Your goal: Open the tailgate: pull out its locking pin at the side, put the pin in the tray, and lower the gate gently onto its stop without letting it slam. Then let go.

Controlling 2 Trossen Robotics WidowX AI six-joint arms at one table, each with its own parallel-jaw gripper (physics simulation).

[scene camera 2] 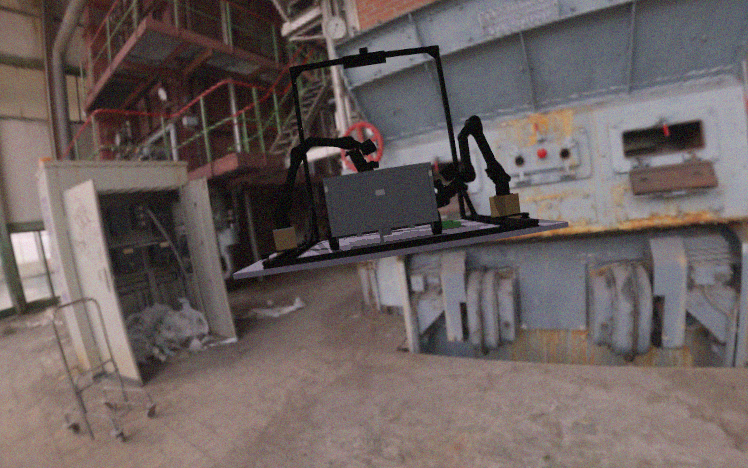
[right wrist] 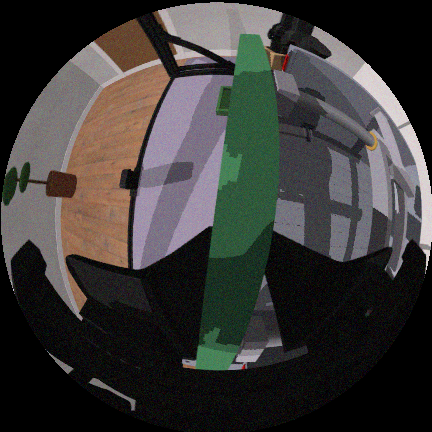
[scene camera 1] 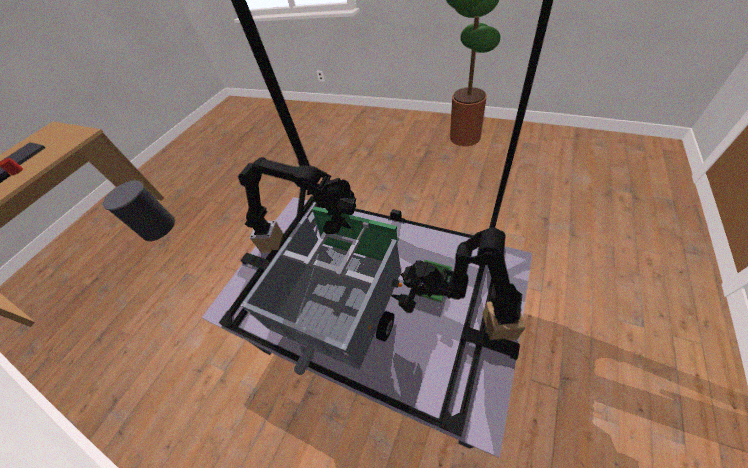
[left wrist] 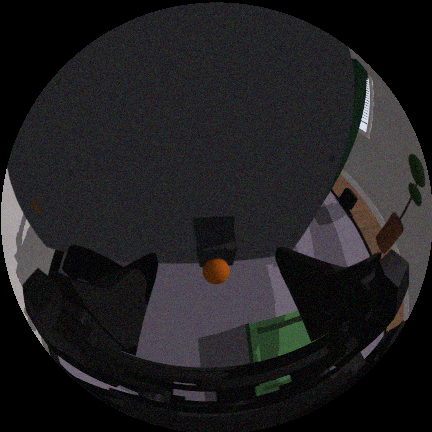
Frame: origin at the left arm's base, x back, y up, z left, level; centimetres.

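Seen in the pictures: left gripper, fingertip midpoint: (scene camera 1: pixel 396 285) (left wrist: pixel 217 257); right gripper, fingertip midpoint: (scene camera 1: pixel 351 224); left arm's base, link origin: (scene camera 2: pixel 503 195) (right wrist: pixel 277 50) (scene camera 1: pixel 505 314); right arm's base, link origin: (scene camera 2: pixel 283 228) (scene camera 1: pixel 262 229).
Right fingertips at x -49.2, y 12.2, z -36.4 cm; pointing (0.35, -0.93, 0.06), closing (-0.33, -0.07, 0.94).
Observation:
Pixels of each thing's top centre, then the offset from my right fingertips to it. "pt": a spot on its surface instead.
- dark bracket, surface spot: (left wrist: pixel 215 232) pt dx +14.2, dy -11.1, dz +20.3 cm
- green tray, top centre: (left wrist: pixel 312 343) (right wrist: pixel 246 98) (scene camera 1: pixel 432 278) (scene camera 2: pixel 445 222) dx +28.8, dy -21.7, dz +15.0 cm
- black wheel, top centre: (left wrist: pixel 71 256) (scene camera 1: pixel 383 320) dx +8.8, dy -13.5, dz +33.6 cm
- grey rod with a yellow ring, top centre: (right wrist: pixel 376 134) dx +3.2, dy +5.1, dz +11.0 cm
The green tailgate (scene camera 1: pixel 379 238) (right wrist: pixel 250 165) stands upright at the trailer's far end. The locking pin's orange knob (scene camera 1: pixel 398 284) (left wrist: pixel 216 271) shows at a dark bracket (left wrist: pixel 215 232) low on the trailer's side. My left gripper (scene camera 1: pixel 397 288) (left wrist: pixel 217 257) is wide open at that side, its fingers spread either side of the knob, without gripping it. My right gripper (scene camera 1: pixel 335 225) (right wrist: pixel 236 233) is partly open and straddles the gate's top edge, one finger on each side; any contact is unclear. The green tray (scene camera 1: pixel 435 298) (left wrist: pixel 280 337) (right wrist: pixel 223 101) lies on the mat, partly hidden by the left arm in scene camera 1.
The grey trailer (scene camera 1: pixel 358 339) (scene camera 2: pixel 380 204) has crossbars over its open bed and a black wheel (scene camera 1: pixel 385 326) near the left gripper. A grey rod with a yellow ring (right wrist: pixel 371 141) lies inside the gate. Black frame rails (scene camera 1: pixel 386 400) border the mat.

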